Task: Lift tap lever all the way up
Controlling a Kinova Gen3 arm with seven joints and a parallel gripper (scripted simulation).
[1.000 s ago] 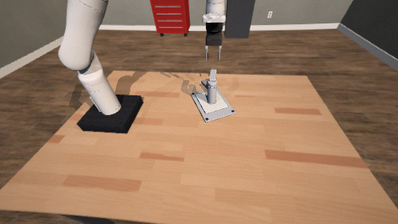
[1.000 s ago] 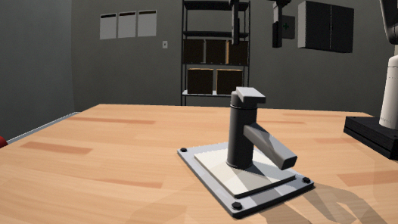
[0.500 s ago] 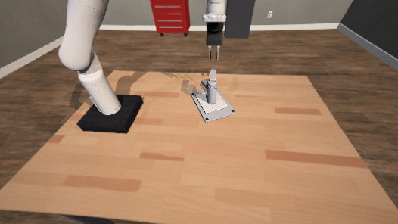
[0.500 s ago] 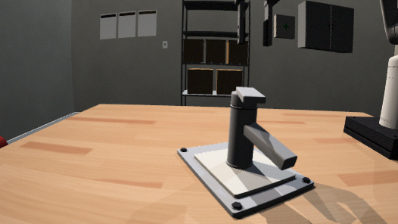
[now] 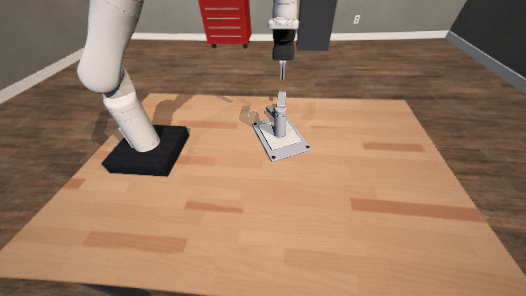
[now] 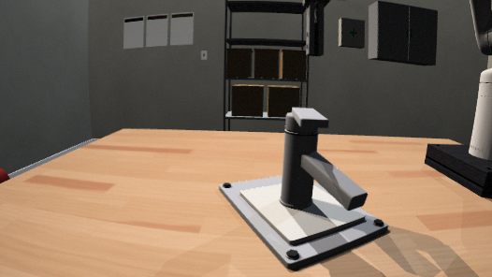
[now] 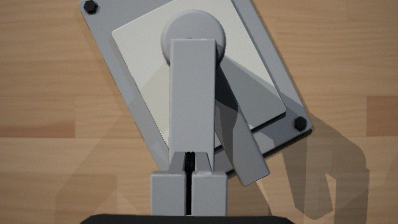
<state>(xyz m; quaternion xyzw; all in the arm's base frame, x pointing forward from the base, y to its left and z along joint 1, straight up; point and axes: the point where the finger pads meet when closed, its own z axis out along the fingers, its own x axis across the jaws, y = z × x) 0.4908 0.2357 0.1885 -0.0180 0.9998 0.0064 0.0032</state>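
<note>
The lever is 90 mm below my hand and 30 mm to the right of it. Also, from my hand: grey tap 130 mm below, 50 mm to the right, 10 mm behind.
</note>
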